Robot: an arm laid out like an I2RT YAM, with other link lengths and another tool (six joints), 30 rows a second.
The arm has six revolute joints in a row. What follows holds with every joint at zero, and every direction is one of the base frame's. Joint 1 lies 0.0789 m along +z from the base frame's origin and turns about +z. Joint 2 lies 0.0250 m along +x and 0.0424 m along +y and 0.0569 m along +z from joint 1 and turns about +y. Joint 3 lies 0.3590 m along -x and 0.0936 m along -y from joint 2 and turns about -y. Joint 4 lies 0.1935 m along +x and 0.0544 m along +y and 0.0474 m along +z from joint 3 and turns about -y. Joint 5 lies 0.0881 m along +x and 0.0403 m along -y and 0.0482 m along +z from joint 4 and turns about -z. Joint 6 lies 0.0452 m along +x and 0.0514 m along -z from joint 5 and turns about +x. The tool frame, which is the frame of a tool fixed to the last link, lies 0.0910 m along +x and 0.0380 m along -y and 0.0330 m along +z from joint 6; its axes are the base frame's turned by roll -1.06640, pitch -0.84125 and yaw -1.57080 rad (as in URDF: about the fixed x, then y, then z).
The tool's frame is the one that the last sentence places.
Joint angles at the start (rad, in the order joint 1, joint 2, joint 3, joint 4, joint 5, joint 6): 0.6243, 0.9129, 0.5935, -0.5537, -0.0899, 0.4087
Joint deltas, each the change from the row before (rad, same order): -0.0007, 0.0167, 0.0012, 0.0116, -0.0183, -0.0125; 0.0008, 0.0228, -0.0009, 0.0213, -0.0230, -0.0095; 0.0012, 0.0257, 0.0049, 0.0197, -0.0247, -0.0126; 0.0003, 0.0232, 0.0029, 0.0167, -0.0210, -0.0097; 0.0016, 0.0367, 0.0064, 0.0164, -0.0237, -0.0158; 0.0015, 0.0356, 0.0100, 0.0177, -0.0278, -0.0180
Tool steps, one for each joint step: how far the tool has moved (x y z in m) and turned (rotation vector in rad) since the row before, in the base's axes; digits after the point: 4 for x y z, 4 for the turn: 0.0022, 0.0049, -0.0001, 0.0034, 0.0057, 0.0206; 0.0033, 0.0067, -0.0005, 0.0087, 0.0079, 0.0227; 0.0041, 0.0078, 0.0008, 0.0094, 0.0059, 0.0265; 0.0033, 0.0064, -0.0001, 0.0070, 0.0076, 0.0210; 0.0048, 0.0083, -0.0011, 0.0006, 0.0139, 0.0286; 0.0052, 0.0094, 0.0003, 0.0064, 0.0097, 0.0325
